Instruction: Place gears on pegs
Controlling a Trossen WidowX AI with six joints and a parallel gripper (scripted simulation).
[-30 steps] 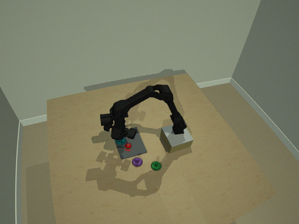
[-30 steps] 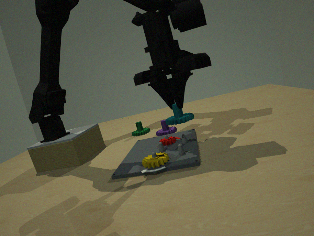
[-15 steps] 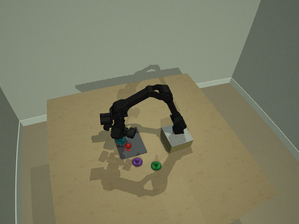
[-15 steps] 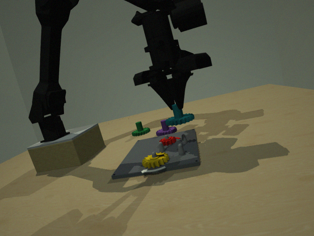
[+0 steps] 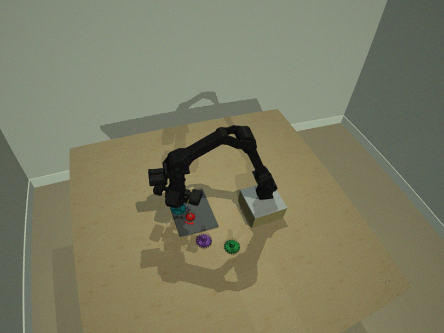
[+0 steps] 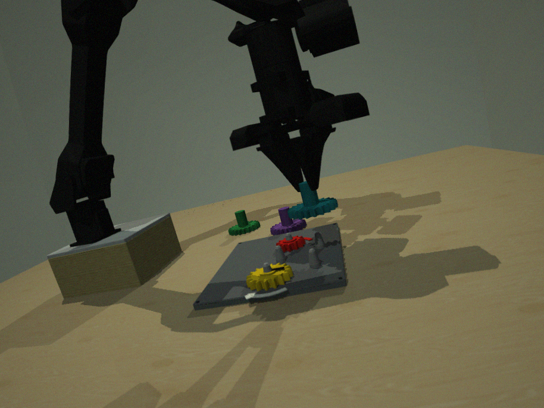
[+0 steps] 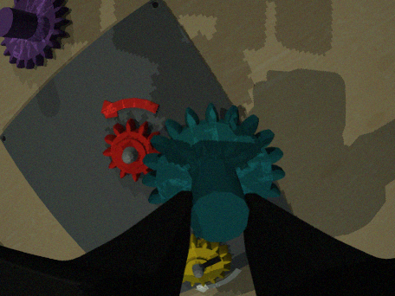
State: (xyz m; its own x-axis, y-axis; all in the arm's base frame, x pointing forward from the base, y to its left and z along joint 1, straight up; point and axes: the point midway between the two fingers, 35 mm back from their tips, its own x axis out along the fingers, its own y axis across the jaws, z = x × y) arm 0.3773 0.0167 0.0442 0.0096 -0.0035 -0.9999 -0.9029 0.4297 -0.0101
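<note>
The red gear is 5 cm behind my gripper tip, 2 cm to the left of it and 7 cm below it. From my gripper tip the other things lie so: yellow gear: 4 cm behind, 9 cm to the right, 7 cm below; teal gear: 1 cm below; red arrow: 4 cm behind, 4 cm to the left, 8 cm below.
</note>
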